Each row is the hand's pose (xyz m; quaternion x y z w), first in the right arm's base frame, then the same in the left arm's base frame.
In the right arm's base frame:
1: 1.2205 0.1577 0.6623 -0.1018 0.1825 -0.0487 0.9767
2: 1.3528 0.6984 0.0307 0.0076 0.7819 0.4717 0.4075
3: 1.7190 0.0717 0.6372 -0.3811 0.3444 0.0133 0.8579
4: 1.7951 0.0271 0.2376 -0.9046 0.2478 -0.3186 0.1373
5: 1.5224 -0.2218 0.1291 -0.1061 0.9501 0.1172 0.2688
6: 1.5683 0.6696 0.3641 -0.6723 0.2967 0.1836 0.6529
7: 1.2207 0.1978 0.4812 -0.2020 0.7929 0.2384 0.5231
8: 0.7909 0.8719 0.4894 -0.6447 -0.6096 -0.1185 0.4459
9: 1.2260 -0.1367 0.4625 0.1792 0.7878 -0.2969 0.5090
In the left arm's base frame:
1: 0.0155 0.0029 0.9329 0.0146 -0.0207 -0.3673 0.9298
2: 0.6919 0.3134 0.5394 0.1616 0.6053 0.3401 0.7013
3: 0.3269 -0.3651 1.0882 -0.2107 0.2406 -0.3299 0.8882
4: 0.5332 -0.4733 0.7517 -0.6768 0.4939 -0.5326 0.1199
5: 0.2517 -0.5169 0.4930 0.1849 0.8420 0.0382 0.5053
6: 0.6778 0.1843 0.9156 -0.5410 0.3279 -0.1771 0.7539
7: 0.1187 0.0226 0.7801 0.0300 0.6645 0.0416 0.7456
8: 0.1919 0.8186 0.7653 -0.7397 -0.4556 -0.4210 0.2607
9: -0.0564 -0.2493 0.6924 0.5009 0.5652 -0.3601 0.5477

